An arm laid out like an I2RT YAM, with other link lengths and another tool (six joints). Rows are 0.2 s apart.
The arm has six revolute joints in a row. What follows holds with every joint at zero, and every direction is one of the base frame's.
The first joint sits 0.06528 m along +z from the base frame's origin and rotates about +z.
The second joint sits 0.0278 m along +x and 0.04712 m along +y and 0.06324 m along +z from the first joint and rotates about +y.
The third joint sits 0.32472 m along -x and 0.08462 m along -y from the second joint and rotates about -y.
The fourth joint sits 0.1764 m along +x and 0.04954 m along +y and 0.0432 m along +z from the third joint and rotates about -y.
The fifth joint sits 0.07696 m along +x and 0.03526 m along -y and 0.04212 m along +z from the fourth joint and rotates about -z.
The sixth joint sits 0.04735 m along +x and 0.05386 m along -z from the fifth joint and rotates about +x.
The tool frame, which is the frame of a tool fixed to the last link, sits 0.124 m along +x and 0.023 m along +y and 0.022 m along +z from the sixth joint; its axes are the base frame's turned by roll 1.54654, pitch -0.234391 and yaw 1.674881 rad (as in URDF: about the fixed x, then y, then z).
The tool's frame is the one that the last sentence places.
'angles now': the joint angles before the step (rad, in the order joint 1, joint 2, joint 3, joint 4, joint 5, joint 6). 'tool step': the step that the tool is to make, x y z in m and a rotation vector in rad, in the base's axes. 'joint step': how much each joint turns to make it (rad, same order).
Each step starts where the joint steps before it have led.
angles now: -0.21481, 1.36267, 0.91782, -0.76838, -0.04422, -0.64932
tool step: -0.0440, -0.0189, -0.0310, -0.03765, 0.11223, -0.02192
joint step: -0.12608, -0.01845, -0.13746, 0.01790, 0.03248, -0.11939
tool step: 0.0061, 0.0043, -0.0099, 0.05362, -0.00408, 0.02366
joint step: -0.02407, 0.04672, -0.03738, 0.06795, -0.06188, -0.03356
